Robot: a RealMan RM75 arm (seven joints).
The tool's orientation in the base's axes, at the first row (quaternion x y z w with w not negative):
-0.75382, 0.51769, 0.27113, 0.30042
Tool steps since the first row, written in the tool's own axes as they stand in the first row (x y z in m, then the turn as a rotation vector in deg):
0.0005, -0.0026, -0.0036, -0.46, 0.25, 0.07
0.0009, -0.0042, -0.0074, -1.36, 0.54, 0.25
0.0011, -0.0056, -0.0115, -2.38, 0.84, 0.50
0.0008, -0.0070, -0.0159, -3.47, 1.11, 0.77
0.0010, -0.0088, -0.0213, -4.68, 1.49, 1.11
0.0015, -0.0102, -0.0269, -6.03, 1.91, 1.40
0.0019, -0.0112, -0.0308, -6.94, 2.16, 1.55
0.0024, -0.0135, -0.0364, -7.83, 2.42, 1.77
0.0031, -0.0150, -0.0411, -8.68, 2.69, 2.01
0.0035, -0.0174, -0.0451, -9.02, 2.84, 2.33
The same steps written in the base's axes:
0.0030, -0.0022, 0.0025, -0.39, 0.26, 0.24
0.0050, -0.0048, 0.0051, -0.96, 0.87, 0.72
0.0068, -0.0075, 0.0079, -1.60, 1.60, 1.23
0.0084, -0.0102, 0.0113, -2.22, 2.39, 1.79
0.0107, -0.0137, 0.0151, -3.00, 3.28, 2.37
0.0127, -0.0178, 0.0188, -3.85, 4.21, 3.07
0.0142, -0.0206, 0.0213, -4.39, 4.81, 3.58
0.0171, -0.0244, 0.0251, -4.94, 5.45, 4.03
0.0191, -0.0278, 0.0280, -5.49, 6.07, 4.43
0.0219, -0.0303, 0.0308, -5.77, 6.47, 4.44

